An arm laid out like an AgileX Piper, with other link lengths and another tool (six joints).
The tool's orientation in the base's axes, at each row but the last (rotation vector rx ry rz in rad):
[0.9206 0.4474 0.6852]
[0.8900 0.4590 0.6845]
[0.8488 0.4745 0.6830]
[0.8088 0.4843 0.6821]
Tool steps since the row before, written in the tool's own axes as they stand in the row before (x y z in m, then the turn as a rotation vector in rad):
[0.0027 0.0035 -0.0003 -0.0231 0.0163 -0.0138]
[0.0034 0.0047 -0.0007 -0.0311 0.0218 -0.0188]
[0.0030 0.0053 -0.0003 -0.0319 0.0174 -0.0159]
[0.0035 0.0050 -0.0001 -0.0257 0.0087 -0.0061]
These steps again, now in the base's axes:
[0.0005 0.0035 0.0026 -0.0304 -0.0016 0.0078]
[0.0003 0.0049 0.0032 -0.0411 -0.0021 0.0102]
[0.0000 0.0048 0.0038 -0.0383 -0.0062 0.0084]
[0.0005 0.0050 0.0034 -0.0247 -0.0110 0.0067]

